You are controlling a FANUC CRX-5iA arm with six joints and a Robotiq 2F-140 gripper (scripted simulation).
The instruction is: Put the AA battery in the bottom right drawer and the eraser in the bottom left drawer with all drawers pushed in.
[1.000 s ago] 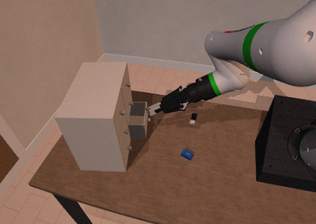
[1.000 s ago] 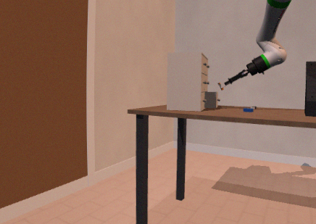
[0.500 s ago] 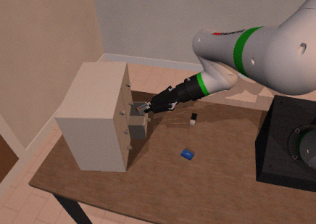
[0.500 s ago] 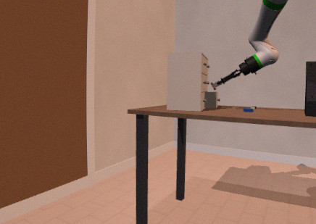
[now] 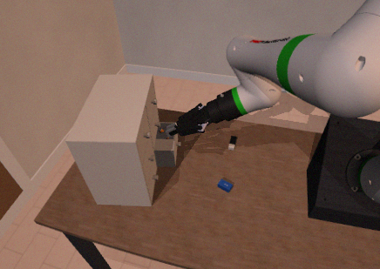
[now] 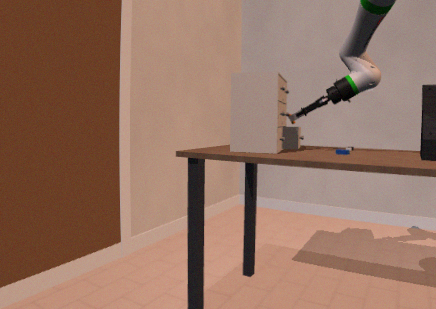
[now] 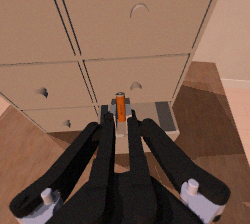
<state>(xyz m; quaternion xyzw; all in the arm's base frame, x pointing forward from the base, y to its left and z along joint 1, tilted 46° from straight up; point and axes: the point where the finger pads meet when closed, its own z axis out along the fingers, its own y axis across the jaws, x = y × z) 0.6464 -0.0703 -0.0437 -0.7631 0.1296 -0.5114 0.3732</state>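
Right now the orange AA battery is 2 cm ahead of my hand and 1 cm below it. Round my hand: blue AA battery: 21 cm behind, 14 cm below, 9 cm to the left; then eraser: 22 cm behind, 14 cm below, 11 cm to the right.
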